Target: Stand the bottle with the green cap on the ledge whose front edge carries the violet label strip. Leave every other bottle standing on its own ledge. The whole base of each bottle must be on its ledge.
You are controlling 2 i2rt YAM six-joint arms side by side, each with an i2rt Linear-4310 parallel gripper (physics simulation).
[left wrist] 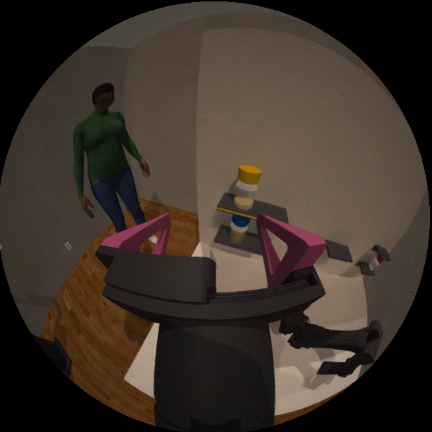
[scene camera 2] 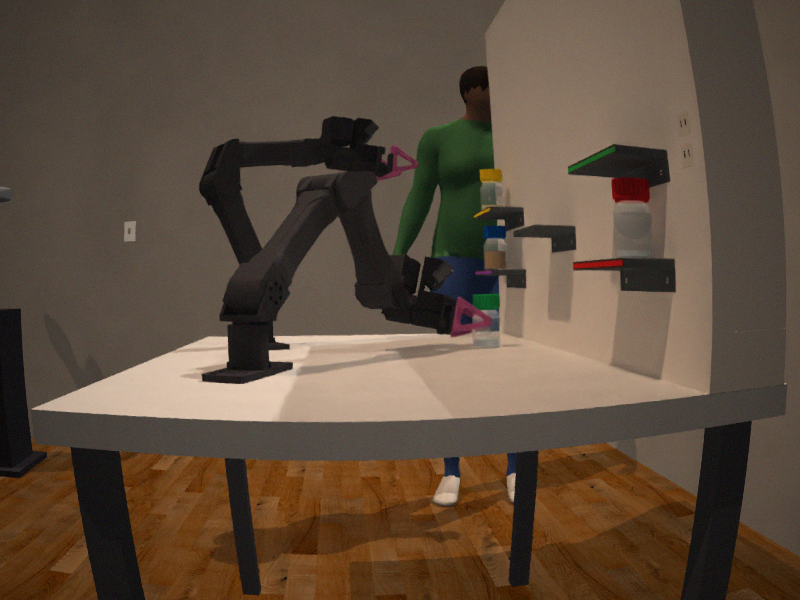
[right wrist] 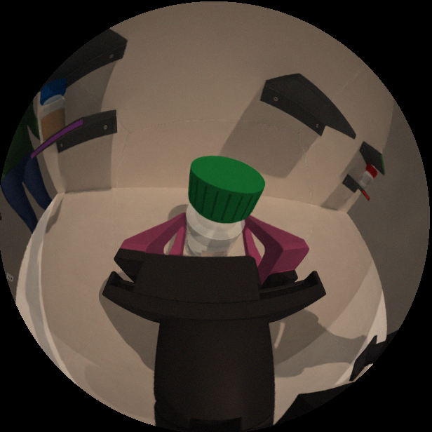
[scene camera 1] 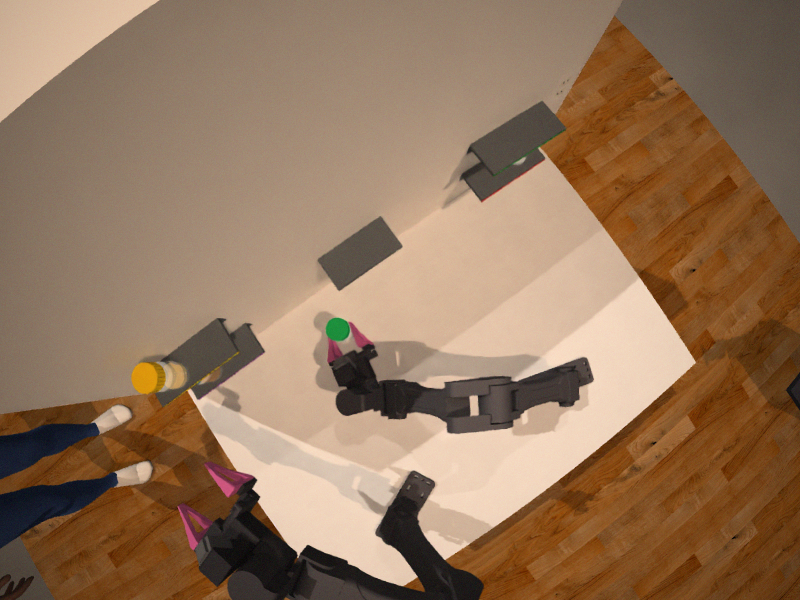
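Note:
The green-capped bottle is upright between the fingers of my right gripper, which is shut on it, low over the table; whether its base touches is unclear. The violet-strip ledge is the lower one at the left of scene camera 1, farther left and higher than the bottle. A blue-capped bottle stands towards its left end in the left wrist view. My left gripper is open and empty.
The yellow-strip ledge hangs above the violet one, bearing a yellow-capped bottle. An unstripped-looking middle ledge is bare. A red-capped bottle stands beneath the green-strip ledge.

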